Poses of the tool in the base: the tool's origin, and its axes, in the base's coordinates. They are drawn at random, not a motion.
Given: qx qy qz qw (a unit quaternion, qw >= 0); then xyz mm.
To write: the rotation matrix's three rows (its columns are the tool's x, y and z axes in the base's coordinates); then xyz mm. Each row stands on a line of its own. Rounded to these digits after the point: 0 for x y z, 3 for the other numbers.
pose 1, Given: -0.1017, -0.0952, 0.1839, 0.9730, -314, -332, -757
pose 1, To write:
0.914, -0.339, -0.223
0.377, 0.912, 0.163
0.148, -0.233, 0.961
-314, -332, -757

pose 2, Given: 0.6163, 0.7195, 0.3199, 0.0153, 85, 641, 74
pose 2, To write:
-0.240, 0.877, 0.416
0.897, 0.036, 0.441
0.372, 0.479, -0.795
85, 641, 74

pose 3, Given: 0.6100, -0.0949, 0.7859, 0.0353, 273, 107, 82
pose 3, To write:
-0.253, -0.171, 0.952
-0.060, -0.979, -0.192
0.966, -0.106, 0.238
273, 107, 82

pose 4, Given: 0.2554, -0.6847, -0.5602, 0.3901, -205, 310, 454
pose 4, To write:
-0.565, 0.087, -0.820
-0.787, 0.242, 0.568
0.248, 0.966, -0.068
-205, 310, 454

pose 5, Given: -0.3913, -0.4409, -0.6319, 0.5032, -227, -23, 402
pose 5, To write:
-0.187, 0.981, 0.051
-0.291, -0.105, 0.951
0.938, 0.163, 0.305
-227, -23, 402

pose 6, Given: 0.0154, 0.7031, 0.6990, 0.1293, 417, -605, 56
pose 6, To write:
-0.966, -0.159, 0.203
0.202, 0.022, 0.979
-0.160, 0.987, 0.011
417, -605, 56

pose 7, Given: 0.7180, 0.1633, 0.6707, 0.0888, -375, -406, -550
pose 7, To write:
0.047, 0.115, 0.992
0.354, -0.931, 0.092
0.934, 0.347, -0.084
-375, -406, -550

